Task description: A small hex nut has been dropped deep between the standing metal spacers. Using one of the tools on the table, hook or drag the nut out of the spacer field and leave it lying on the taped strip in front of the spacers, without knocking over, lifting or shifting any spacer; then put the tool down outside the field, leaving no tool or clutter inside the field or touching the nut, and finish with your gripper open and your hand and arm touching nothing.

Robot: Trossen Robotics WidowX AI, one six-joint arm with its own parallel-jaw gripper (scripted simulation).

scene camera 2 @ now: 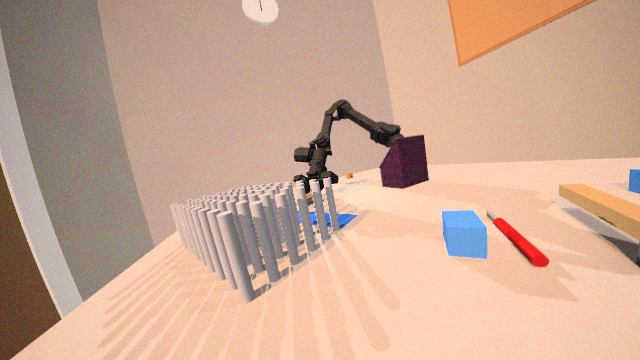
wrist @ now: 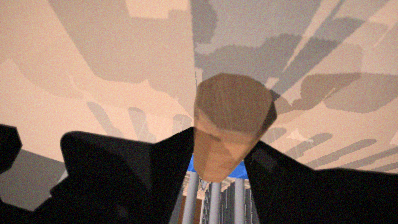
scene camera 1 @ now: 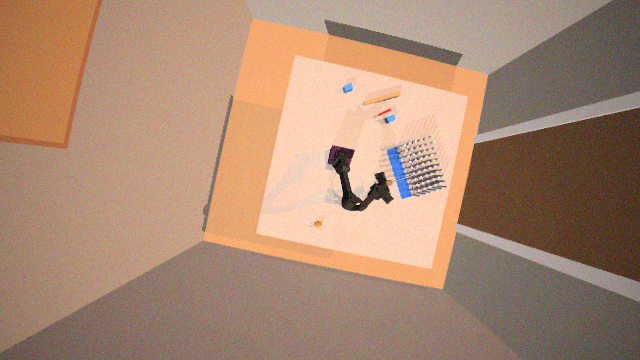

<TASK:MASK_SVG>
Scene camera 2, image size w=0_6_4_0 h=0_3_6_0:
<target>red-handled tool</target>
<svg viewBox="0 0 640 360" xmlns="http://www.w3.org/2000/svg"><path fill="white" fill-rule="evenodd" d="M486 210L486 214L489 218L492 218L494 225L503 232L514 246L516 245L518 250L535 267L546 267L549 264L548 257L526 240L523 235L520 235L518 231L502 218L498 218L491 211Z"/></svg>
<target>blue block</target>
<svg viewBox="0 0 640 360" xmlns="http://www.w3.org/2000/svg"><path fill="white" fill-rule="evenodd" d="M441 211L442 231L448 256L487 259L487 227L477 216L477 213L473 210Z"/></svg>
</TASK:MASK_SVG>
